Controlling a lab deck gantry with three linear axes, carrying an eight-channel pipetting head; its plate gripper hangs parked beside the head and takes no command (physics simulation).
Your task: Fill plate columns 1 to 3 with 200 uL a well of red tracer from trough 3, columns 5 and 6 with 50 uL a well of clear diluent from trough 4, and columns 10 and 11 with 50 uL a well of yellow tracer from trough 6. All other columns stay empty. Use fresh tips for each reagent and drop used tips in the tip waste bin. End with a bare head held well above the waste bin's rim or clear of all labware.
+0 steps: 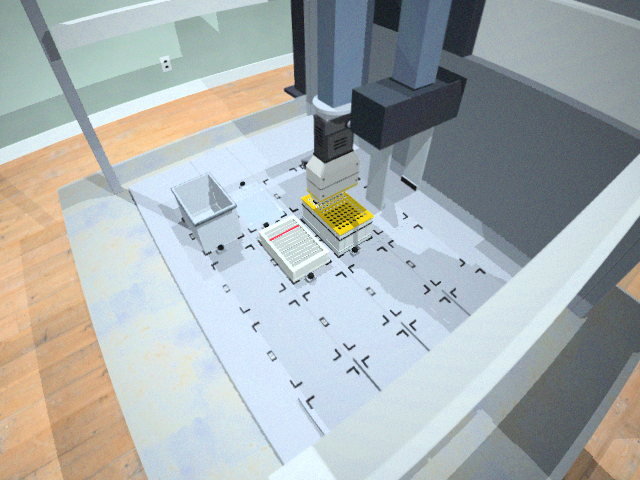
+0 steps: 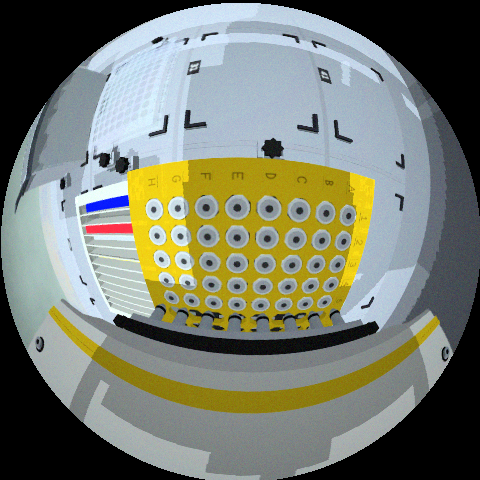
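The pipetting head (image 1: 332, 175) (image 2: 250, 372) is low over the back part of the yellow tip rack (image 1: 339, 231) (image 2: 250, 167). Its nozzles (image 2: 235, 322) line up across the rack beyond lettered tip columns 1 to 5, which hold tips; their lower ends are hidden. The trough block (image 1: 310, 267) (image 2: 115, 189) stands beside the rack, with red liquid (image 1: 284, 233) (image 2: 108, 228) in one trough. The clear plate (image 1: 258, 206) (image 2: 132, 90) shows no colour that I can make out. The waste bin (image 1: 217, 232) (image 2: 65, 125) stands beyond it. The parked plate gripper (image 1: 393, 192) has its paddles apart, empty.
Blue liquid (image 2: 107, 203) fills another trough, and a thin yellow line (image 2: 117, 259) shows further down the block. The dark gantry box (image 1: 408, 113) is beside the head. Black locating knobs (image 1: 220, 248) (image 2: 272, 148) stand up from the deck. A grey frame post (image 1: 82, 113) rises at the left.
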